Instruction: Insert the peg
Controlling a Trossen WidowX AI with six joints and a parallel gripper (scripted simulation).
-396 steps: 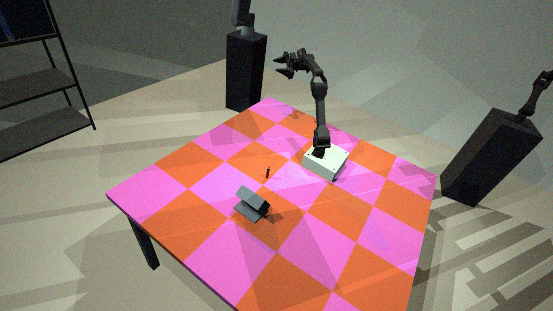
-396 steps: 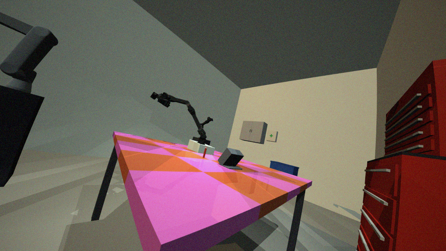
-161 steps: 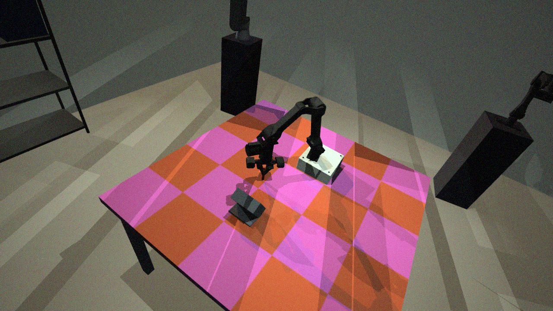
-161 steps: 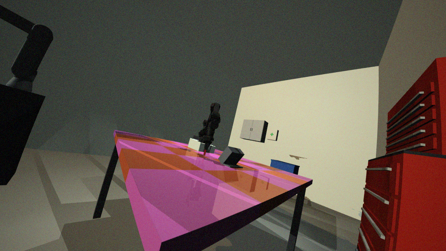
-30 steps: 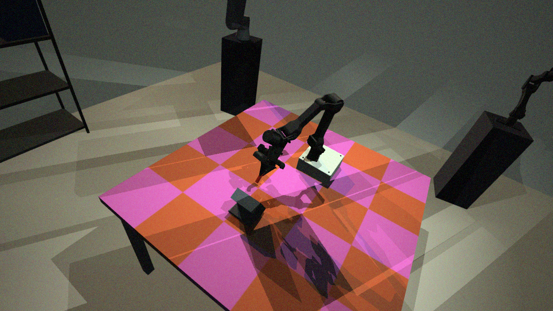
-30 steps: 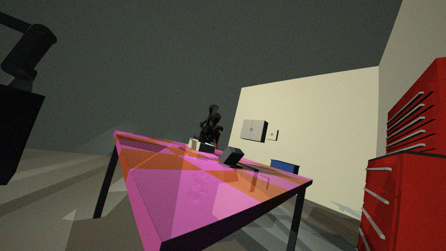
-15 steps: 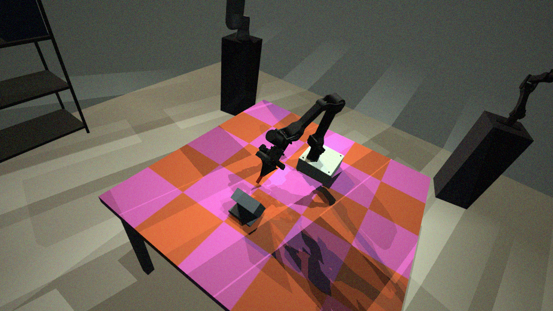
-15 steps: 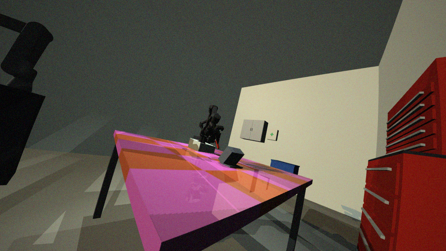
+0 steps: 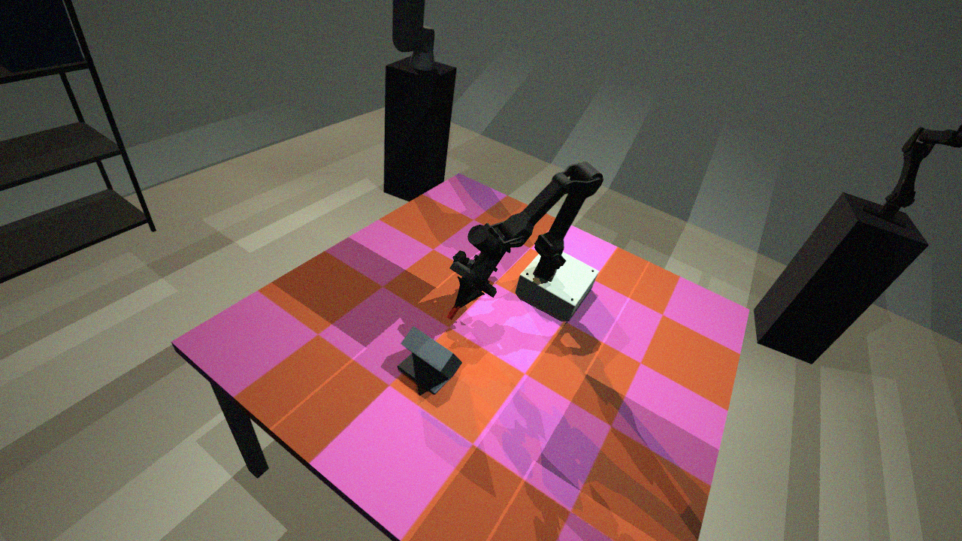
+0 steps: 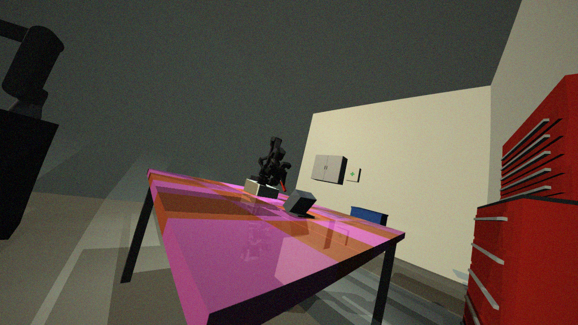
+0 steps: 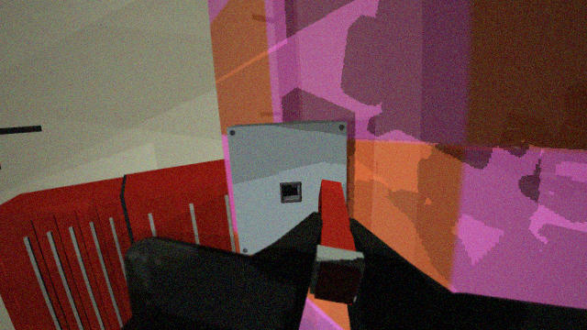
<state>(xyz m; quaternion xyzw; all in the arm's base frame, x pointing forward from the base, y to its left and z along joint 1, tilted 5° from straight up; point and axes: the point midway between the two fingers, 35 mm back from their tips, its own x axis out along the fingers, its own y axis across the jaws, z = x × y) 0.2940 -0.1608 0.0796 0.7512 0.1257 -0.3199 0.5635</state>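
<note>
Now: gripper tip 130 mm short of the sloped panel and 60 mm above it. From my gripper tip the other things lie so: red peg (10 mm behind, 10 mm above).
</note>
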